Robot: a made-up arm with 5 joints. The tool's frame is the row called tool.
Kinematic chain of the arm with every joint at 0, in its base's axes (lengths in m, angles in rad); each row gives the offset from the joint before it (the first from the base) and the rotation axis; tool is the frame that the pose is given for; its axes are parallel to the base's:
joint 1: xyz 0 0 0.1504 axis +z
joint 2: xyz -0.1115 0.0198 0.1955 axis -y
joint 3: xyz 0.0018 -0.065 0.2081 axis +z
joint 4: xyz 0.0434 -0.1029 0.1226 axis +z
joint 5: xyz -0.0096 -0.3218 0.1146 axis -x
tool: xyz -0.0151 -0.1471 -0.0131
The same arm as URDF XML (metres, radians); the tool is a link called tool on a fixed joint. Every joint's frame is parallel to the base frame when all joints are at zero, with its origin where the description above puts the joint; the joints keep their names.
<robot name="arm">
  <joint name="joint 1" type="continuous">
    <parent link="base"/>
    <child link="link1"/>
    <origin xyz="0.0000 0.0000 0.1504" rpy="0.0000 0.0000 0.0000"/>
    <axis xyz="0 0 1"/>
  </joint>
  <joint name="joint 2" type="continuous">
    <parent link="link1"/>
    <child link="link2"/>
    <origin xyz="-0.1115 0.0198 0.1955" rpy="0.0000 0.0000 0.0000"/>
    <axis xyz="0 -1 0"/>
  </joint>
  <joint name="joint 3" type="continuous">
    <parent link="link2"/>
    <child link="link3"/>
    <origin xyz="0.0018 -0.0650 0.2081" rpy="0.0000 0.0000 0.0000"/>
    <axis xyz="0 0 1"/>
  </joint>
  <joint name="joint 4" type="continuous">
    <parent link="link3"/>
    <child link="link4"/>
    <origin xyz="0.0434 -0.1029 0.1226" rpy="0.0000 0.0000 0.0000"/>
    <axis xyz="0 0 1"/>
  </joint>
  <joint name="joint 5" type="continuous">
    <parent link="link4"/>
    <child link="link5"/>
    <origin xyz="-0.0096 -0.3218 0.1146" rpy="0.0000 0.0000 0.0000"/>
    <axis xyz="-1 0 0"/>
  </joint>
  <joint name="tool_fixed" type="fixed">
    <parent link="link5"/>
    <child link="tool"/>
    <origin xyz="-0.0151 -0.1471 -0.0131" rpy="0.0000 0.0000 0.0000"/>
  </joint>
  <link name="base"/>
  <link name="link1"/>
  <link name="link2"/>
  <link name="link3"/>
  <link name="link4"/>
  <link name="link5"/>
  <link name="tool"/>
</robot>

